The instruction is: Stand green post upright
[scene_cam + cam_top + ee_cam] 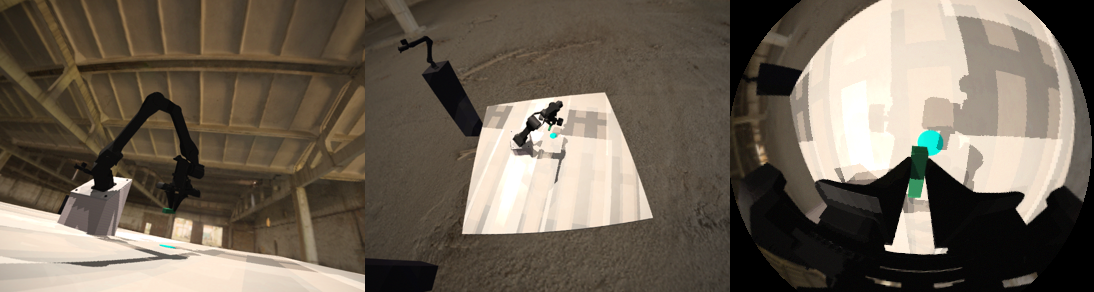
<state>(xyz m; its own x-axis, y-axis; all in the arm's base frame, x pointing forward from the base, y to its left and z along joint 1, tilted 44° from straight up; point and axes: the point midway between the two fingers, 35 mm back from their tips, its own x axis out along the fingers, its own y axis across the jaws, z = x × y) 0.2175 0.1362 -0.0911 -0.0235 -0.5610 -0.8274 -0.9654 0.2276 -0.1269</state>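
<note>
My gripper tip is 10 mm short of the cyan circle, 10 mm to the left of it and 130 mm above it. Also, from my gripper tip: green post 10 mm behind, 20 mm to the right.
</note>
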